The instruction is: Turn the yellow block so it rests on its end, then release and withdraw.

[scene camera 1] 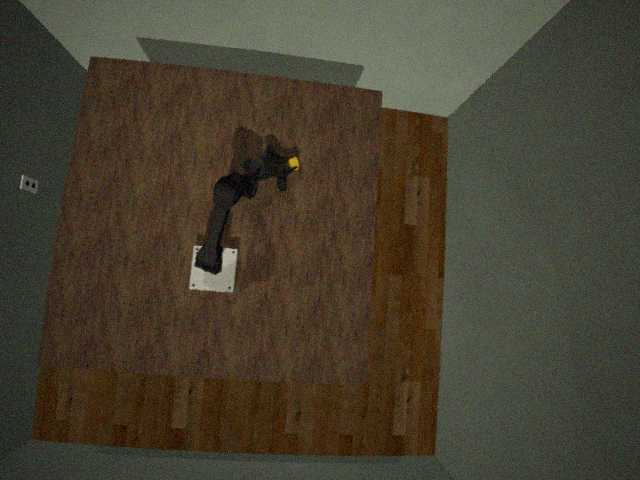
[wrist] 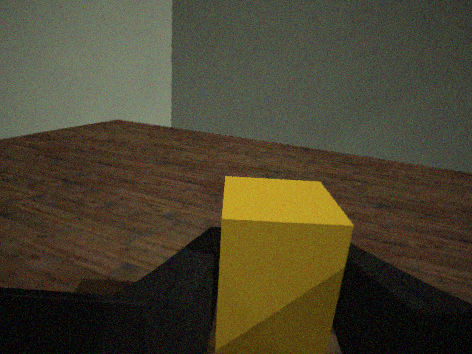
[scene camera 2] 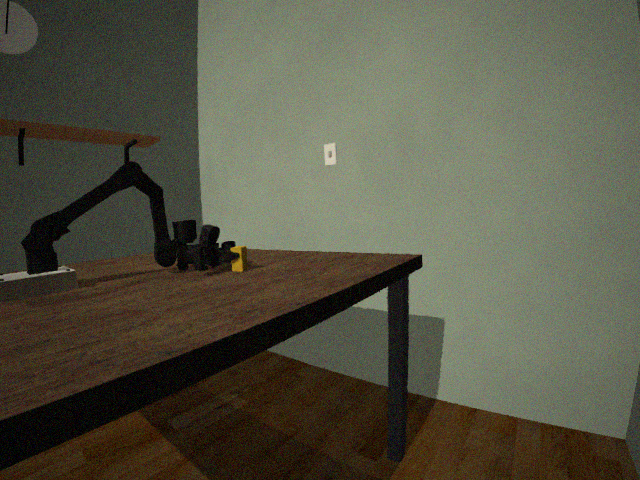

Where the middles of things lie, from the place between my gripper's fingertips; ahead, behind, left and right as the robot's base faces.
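With the yellow block (wrist: 284, 244) in sight, I see that my gripper is 10 mm to the right of the yellow block and 10 mm above it.
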